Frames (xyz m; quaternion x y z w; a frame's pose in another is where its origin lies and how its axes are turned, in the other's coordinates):
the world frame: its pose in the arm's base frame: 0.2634 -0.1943 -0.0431 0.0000 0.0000 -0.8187 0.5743
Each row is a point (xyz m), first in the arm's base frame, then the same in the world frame.
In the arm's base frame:
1: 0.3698 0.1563 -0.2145
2: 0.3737 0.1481 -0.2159
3: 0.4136 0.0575 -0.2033
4: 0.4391 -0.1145 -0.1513
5: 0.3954 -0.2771 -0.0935
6: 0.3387 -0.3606 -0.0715
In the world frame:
1: -0.3659 -0.0193 -0.1714
2: -0.3595 -0.0128 -0.1728
3: -0.2879 0.0555 -0.1602
4: -0.1348 0.1380 -0.1082
5: 0.0329 0.1523 -0.0504
6: 0.1307 0.1274 -0.0284

